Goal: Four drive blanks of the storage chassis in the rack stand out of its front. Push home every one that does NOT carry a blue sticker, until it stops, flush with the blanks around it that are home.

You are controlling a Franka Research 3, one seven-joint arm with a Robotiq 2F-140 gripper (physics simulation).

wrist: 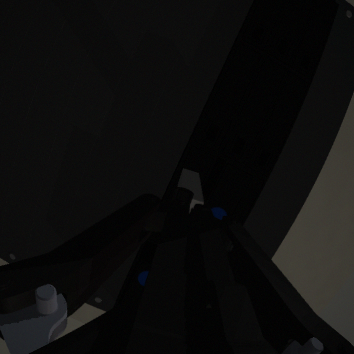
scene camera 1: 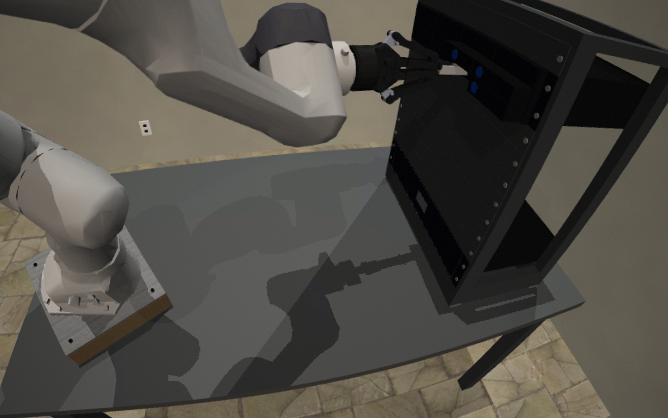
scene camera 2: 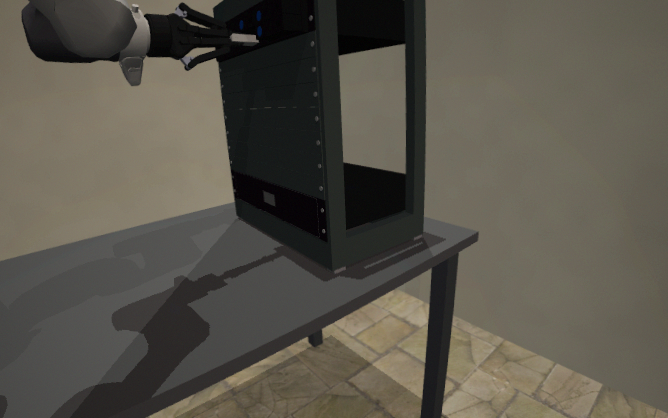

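Observation:
The storage chassis point(scene camera 1: 431, 26) point(scene camera 2: 299, 19) point(wrist: 265, 85) is a black band at the top of the rack point(scene camera 1: 512, 200) point(scene camera 2: 334, 150). A dark raised block of drive blanks point(scene camera 1: 495, 97) stands out of its front in the scene camera 1 view; the seams are too dark to count single blanks. Blue stickers show at an upper left one point(scene camera 1: 454, 53) point(scene camera 2: 241, 24), a middle one point(scene camera 1: 479, 71) and a lower one point(scene camera 1: 474, 87). My gripper point(scene camera 1: 452, 69) point(scene camera 2: 245, 39) point(wrist: 186, 182) is shut and empty. Its pale tips are at the chassis front beside the stickers; contact is hidden. The fingers cover part of the front.
Dark panels point(scene camera 1: 450, 145) point(scene camera 2: 272, 120) fill the rack front below the chassis, with a black unit point(scene camera 1: 440, 225) point(scene camera 2: 295, 210) at the bottom. The rack stands on the grey table point(scene camera 1: 380, 340) point(scene camera 2: 280, 310). The arm reaches in from the left, above the table.

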